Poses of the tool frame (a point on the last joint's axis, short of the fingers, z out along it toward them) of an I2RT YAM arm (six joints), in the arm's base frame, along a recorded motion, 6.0 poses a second.
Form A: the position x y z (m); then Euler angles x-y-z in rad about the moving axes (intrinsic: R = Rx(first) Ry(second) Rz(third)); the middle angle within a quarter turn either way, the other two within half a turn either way.
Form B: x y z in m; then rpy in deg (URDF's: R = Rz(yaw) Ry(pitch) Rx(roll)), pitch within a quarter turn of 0, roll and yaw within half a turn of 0. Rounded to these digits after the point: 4 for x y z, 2 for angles.
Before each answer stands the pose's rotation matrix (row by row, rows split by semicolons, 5 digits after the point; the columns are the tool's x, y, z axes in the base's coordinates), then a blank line. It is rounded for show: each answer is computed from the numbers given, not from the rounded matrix.
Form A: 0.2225, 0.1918, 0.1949, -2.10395, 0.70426, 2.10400
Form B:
-0.38737 -0.65630 0.64747; -0.15427 0.73854 0.65632; -0.90893 0.15435 -0.38733

0.2225, 0.1918, 0.1949, 158.27, 65.36, -158.29
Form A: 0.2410, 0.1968, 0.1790, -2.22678, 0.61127, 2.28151
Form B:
-0.53424 -0.62066 0.57391; -0.16558 0.74259 0.64895; -0.82896 0.25167 -0.49949

0.2410, 0.1968, 0.1790, 153.26, 55.99, -162.78
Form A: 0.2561, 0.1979, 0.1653, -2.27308, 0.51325, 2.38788
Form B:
-0.63520 -0.59617 0.49101; -0.16876 0.72752 0.66501; -0.75368 0.33955 -0.56273

0.2561, 0.1979, 0.1653, 148.89, 48.91, -165.12
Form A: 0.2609, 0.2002, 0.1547, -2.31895, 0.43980, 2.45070
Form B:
-0.69734 -0.57658 0.42576; -0.19300 0.72313 0.66320; -0.69027 0.38030 -0.61555

0.2609, 0.2002, 0.1547, 148.29, 43.65, -164.53
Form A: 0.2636, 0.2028, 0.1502, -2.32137, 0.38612, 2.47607
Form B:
-0.72868 -0.57201 0.37660; -0.20452 0.70656 0.67746; -0.65360 0.41663 -0.63184

0.2636, 0.2028, 0.1502, 146.60, 40.81, -164.32
